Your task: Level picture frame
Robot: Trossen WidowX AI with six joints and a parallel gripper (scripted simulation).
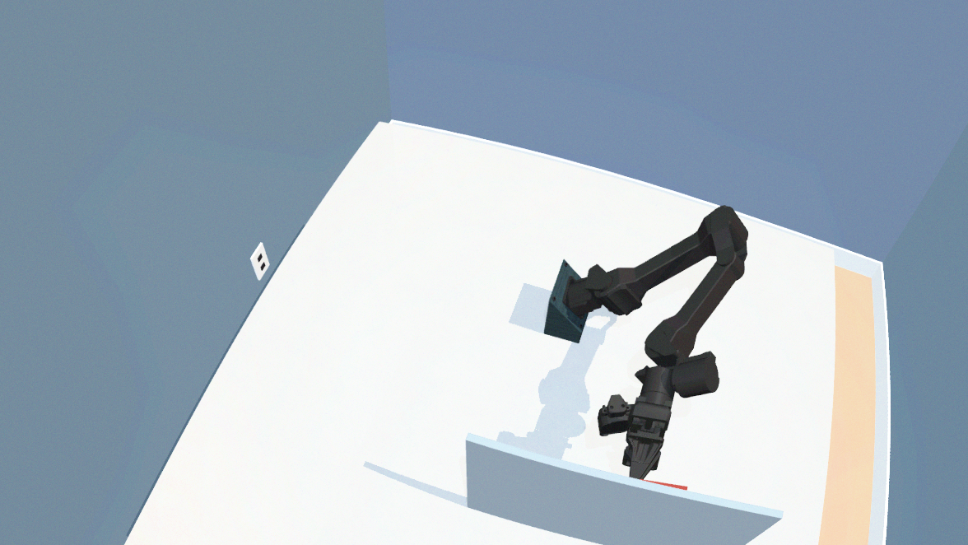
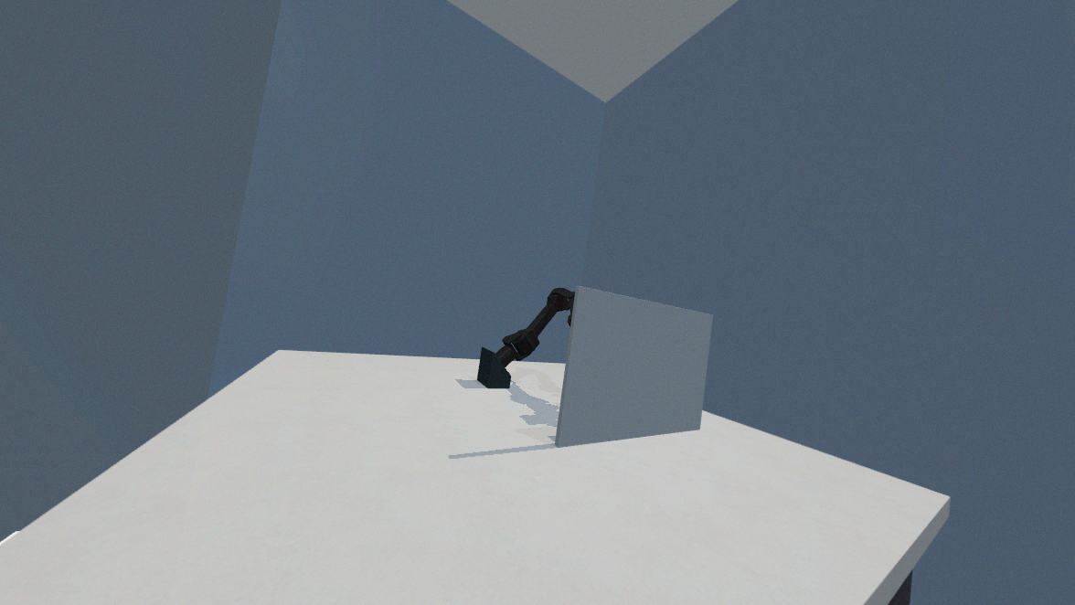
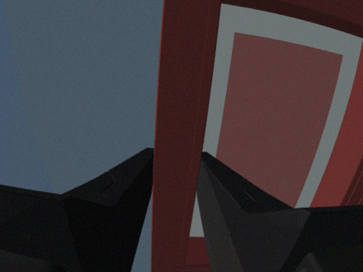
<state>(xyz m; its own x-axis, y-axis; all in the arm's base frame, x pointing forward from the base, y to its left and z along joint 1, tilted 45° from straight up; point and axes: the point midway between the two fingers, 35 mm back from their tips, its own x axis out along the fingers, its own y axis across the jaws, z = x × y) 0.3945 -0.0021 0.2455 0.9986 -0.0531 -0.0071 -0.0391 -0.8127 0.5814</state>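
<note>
Now: the picture frame 1 cm ahead of my gripper tip, 1 cm to the left of it and 5 cm below it. The rest, counted from my gripper tip: wall panel: 2 cm ahead, 1 cm to the right, 7 cm below.
</note>
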